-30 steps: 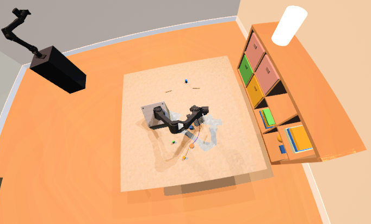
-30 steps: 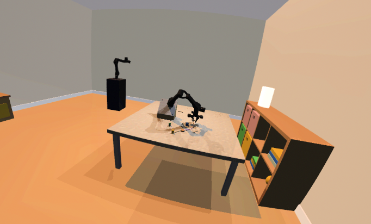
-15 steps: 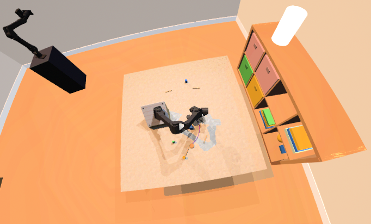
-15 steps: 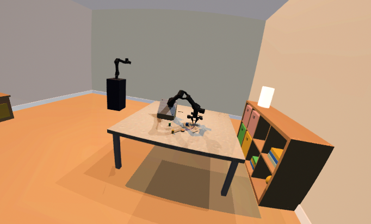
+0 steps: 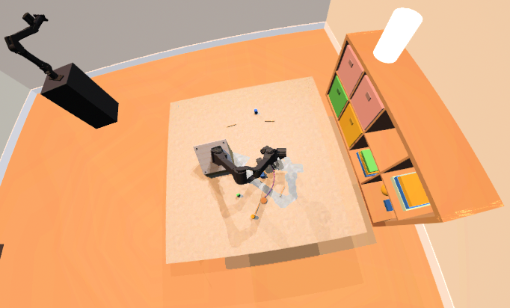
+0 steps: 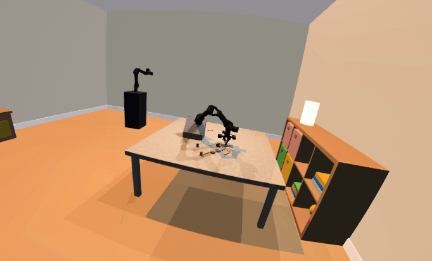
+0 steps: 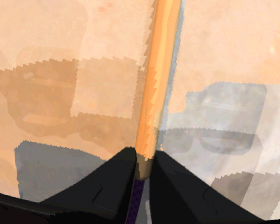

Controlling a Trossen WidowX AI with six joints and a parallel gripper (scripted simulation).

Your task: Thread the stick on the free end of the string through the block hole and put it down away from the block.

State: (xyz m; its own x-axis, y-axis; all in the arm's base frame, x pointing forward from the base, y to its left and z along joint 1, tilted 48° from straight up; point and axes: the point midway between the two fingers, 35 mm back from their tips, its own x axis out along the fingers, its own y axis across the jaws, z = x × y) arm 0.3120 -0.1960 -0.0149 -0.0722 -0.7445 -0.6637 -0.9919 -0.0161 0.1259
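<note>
My gripper tip is 8 cm past the blue block, 7 cm to the left of it and 1 cm below it. From my gripper tip the other things lie so: thin wooden stick 2 cm to the left; green piece 27 cm behind, 16 cm to the right, 2 cm above; round wooden button 12 cm behind, 24 cm to the right, 1 cm above.
</note>
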